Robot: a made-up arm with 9 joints. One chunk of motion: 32 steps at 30 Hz.
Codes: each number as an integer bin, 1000 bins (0 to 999) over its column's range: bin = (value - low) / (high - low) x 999, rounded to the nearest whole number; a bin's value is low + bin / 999 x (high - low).
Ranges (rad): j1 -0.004..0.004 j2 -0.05..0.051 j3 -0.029..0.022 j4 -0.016..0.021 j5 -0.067..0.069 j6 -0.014..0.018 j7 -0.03..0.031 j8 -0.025..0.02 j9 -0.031..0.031
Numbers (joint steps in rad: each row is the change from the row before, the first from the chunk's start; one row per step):
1: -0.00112 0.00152 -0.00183 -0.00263 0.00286 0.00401 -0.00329 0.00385 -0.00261
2: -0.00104 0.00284 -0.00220 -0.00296 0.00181 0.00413 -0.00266 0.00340 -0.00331
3: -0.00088 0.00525 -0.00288 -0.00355 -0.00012 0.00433 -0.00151 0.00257 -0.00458
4: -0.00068 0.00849 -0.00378 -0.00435 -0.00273 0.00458 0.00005 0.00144 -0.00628
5: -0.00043 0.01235 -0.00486 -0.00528 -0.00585 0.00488 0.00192 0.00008 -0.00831
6: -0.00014 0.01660 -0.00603 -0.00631 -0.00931 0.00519 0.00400 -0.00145 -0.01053
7: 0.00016 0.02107 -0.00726 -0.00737 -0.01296 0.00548 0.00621 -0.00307 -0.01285
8: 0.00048 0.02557 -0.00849 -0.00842 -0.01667 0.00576 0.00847 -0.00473 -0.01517
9: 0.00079 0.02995 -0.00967 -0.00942 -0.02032 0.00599 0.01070 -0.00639 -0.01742
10: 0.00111 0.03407 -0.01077 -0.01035 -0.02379 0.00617 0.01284 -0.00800 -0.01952
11: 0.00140 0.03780 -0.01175 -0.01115 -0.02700 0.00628 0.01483 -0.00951 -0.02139
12: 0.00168 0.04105 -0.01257 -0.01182 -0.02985 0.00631 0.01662 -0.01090 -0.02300
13: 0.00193 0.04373 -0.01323 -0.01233 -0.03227 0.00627 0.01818 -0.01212 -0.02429
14: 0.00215 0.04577 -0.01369 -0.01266 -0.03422 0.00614 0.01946 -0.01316 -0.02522
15: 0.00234 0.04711 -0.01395 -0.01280 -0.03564 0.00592 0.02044 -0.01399 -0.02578
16: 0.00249 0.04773 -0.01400 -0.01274 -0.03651 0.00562 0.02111 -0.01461 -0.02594
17: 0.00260 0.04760 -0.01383 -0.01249 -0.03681 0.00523 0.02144 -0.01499 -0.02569
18: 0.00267 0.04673 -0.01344 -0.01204 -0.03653 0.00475 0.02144 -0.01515 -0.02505
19: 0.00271 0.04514 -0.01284 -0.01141 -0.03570 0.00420 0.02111 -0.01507 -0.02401
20: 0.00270 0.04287 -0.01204 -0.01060 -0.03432 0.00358 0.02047 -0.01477 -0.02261
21: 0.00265 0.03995 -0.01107 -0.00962 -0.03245 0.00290 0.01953 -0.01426 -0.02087
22: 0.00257 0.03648 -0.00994 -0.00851 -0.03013 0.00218 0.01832 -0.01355 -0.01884
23: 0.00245 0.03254 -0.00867 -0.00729 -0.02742 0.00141 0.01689 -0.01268 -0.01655
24: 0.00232 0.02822 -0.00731 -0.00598 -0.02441 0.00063 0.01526 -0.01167 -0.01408
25: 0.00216 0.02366 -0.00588 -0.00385 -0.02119 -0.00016 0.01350 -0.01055 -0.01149
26: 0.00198 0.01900 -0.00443 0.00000 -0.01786 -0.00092 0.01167 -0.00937 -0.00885
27: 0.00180 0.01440 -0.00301 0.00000 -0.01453 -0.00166 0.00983 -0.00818 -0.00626
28: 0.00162 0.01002 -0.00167 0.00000 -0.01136 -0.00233 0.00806 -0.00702 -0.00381
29: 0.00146 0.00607 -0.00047 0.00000 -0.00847 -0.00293 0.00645 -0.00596 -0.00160
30: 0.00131 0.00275 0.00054 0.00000 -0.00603 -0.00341 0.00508 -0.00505 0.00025
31: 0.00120 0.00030 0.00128 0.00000 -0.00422 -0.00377 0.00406 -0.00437 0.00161
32: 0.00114 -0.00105 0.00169 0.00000 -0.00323 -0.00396 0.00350 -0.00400 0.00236
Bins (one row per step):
1: 360 510 532 361 513 562 437 640 457
2: 370 523 525 352 505 566 448 630 446
3: 390 546 512 336 491 572 467 612 426
4: 415 579 494 315 472 580 492 587 398
5: 446 617 473 289 449 589 523 557 366
6: 482 659 450 262 424 599 557 523 330
7: 519 703 426 233 397 608 593 487 292
8: 559 747 402 205 370 617 630 450 255
9: 598 791 379 178 343 624 667 413 219
10: 638 832 357 153 317 630 702 377 185
11: 674 868 338 131 294 633 734 344 155
12: 709 901 322 113 273 634 763 313 129
13: 741 927 309 99 255 633 789 286 108
14: 768 947 300 90 241 629 810 263 93
15: 792 961 295 86 230 622 826 244 84
16: 810 967 294 88 224 613 837 231 82
17: 824 965 297 95 222 600 842 222 86
18: 833 957 305 107 224 585 842 219 96
19: 838 941 317 124 230 568 837 220 113
20: 837 919 332 146 240 549 827 227 135
21: 830 890 351 172 254 528 811 238 163
22: 820 855 373 202 271 505 791 254 196
23: 805 816 398 235 291 481 768 274 233
24: 789 774 425 271 313 457 741 296 273
25: 769 729 453 328 337 432 712 321 314
26: 747 682 481 432 361 408 682 347 357
27: 724 637 509 432 385 385 652 373 399
28: 702 594 535 432 409 364 623 399 438
29: 682 555 559 432 430 346 597 423 474
30: 663 522 579 432 448 331 575 443 504
31: 649 498 593 432 461 319 558 458 525
32: 642 484 601 432 468 313 549 466 538

